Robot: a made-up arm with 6 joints.
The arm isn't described. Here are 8 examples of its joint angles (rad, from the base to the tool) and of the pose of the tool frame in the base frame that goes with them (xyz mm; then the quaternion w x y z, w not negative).
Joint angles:
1: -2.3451 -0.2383 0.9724 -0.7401 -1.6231 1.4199
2: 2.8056 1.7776 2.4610 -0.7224 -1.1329 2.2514
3: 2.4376 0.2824 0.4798 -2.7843 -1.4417 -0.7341
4: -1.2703 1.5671 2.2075 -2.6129 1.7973 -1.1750
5: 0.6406 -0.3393 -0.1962 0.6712 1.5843 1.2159
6: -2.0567 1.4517 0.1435 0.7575 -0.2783 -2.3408
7: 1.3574 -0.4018 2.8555 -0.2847 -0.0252 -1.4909
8: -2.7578 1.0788 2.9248 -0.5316 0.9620 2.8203
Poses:
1: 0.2 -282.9 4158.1 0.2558 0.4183 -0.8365 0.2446
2: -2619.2 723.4 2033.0 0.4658 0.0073 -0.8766 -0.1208
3: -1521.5 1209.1 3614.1 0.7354 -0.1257 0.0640 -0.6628
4: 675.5 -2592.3 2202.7 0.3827 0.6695 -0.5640 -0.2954
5: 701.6 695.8 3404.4 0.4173 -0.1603 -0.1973 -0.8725
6: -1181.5 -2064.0 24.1 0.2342 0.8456 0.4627 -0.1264
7: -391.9 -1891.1 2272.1 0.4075 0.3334 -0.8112 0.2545
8: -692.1 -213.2 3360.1 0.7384 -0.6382 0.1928 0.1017
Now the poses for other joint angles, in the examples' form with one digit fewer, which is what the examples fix.
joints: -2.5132 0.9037 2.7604 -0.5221 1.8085 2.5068
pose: -510 -274 3390 0.403 -0.754 0.358 0.374
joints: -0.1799 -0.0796 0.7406 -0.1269 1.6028 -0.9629
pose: 617 -161 4174 0.782 -0.137 -0.468 -0.388
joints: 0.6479 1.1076 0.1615 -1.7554 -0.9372 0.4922
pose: 2126 1800 985 0.255 -0.416 0.499 0.716
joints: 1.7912 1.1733 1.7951 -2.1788 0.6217 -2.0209
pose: -494 2678 3002 0.193 -0.660 -0.320 -0.652
